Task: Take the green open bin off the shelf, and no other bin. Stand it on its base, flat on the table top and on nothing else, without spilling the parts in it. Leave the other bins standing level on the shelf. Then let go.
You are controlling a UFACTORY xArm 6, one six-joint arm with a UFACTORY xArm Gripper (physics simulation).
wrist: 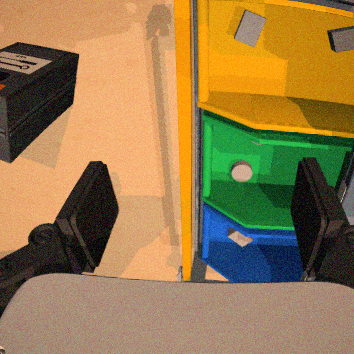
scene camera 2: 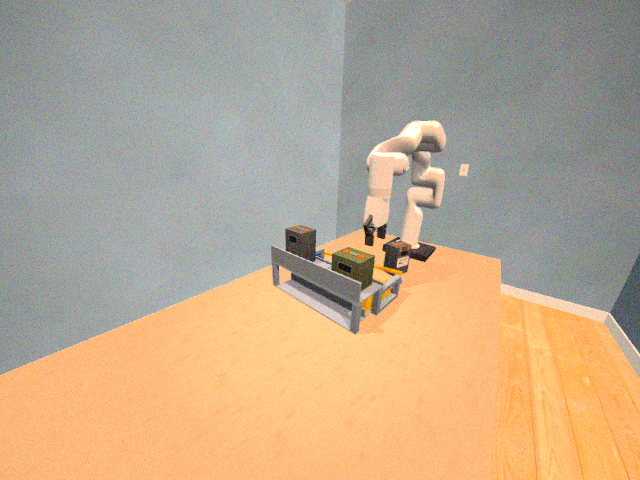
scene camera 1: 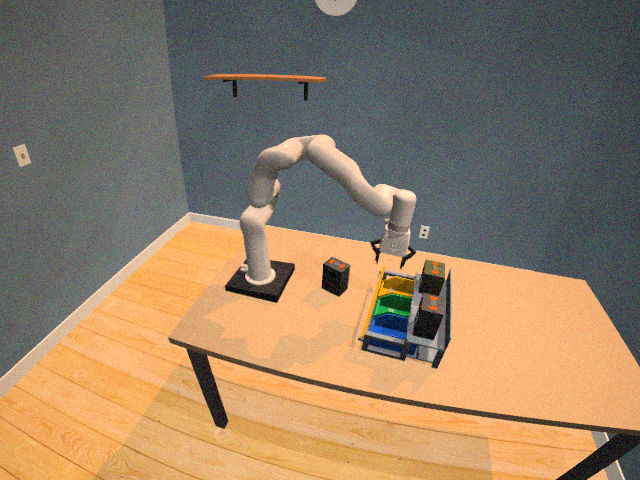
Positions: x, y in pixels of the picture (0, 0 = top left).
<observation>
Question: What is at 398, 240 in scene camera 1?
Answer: The gripper.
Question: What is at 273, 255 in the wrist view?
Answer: A blue bin.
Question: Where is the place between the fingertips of the gripper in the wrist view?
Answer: At 201, 184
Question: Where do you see a green open bin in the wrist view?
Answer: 263, 201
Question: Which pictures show the gripper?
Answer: The wrist view, scene camera 2 and scene camera 1: all of them.
</observation>
